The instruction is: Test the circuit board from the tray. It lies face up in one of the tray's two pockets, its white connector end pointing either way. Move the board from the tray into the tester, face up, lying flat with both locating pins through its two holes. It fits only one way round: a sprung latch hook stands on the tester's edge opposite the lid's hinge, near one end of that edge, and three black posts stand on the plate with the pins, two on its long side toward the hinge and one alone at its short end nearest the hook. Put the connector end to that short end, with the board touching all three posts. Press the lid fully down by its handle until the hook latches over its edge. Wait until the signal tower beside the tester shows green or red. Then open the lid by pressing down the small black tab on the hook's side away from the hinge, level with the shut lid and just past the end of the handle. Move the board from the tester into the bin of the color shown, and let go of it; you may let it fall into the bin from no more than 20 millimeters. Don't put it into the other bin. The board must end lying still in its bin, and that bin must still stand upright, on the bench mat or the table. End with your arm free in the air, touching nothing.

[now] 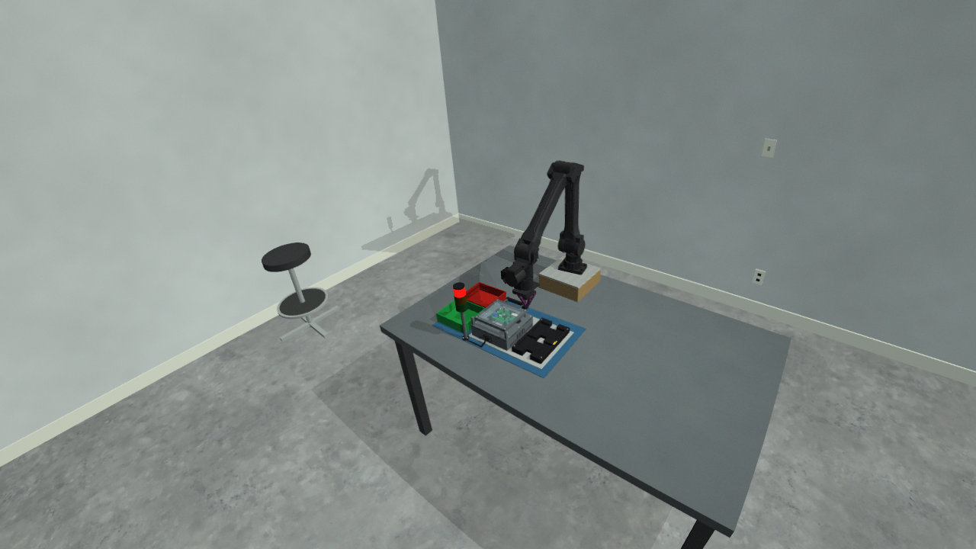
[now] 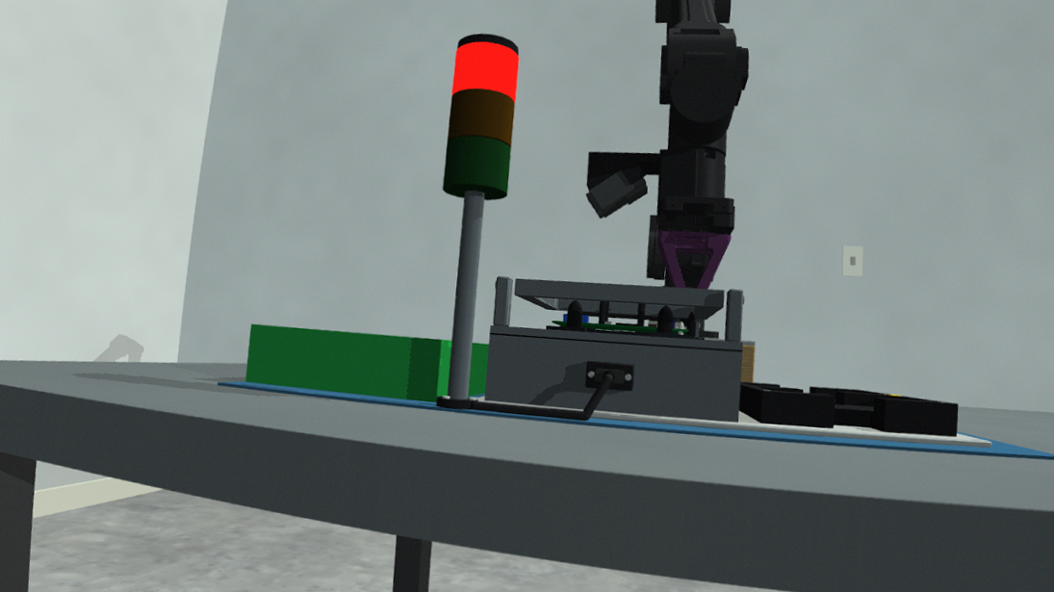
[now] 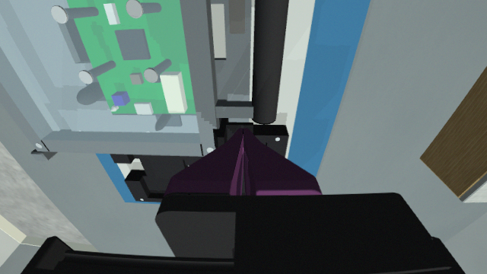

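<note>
The black latch hook is 1 cm ahead of my hand and 1 cm below it. From my hand the other things lie so: green circuit board: 6 cm ahead, 7 cm to the right, 3 cm below; then black tester plate: 7 cm ahead, 6 cm to the right, 3 cm below; then clear lid: 7 cm ahead, 7 cm to the right, 1 cm below.
</note>
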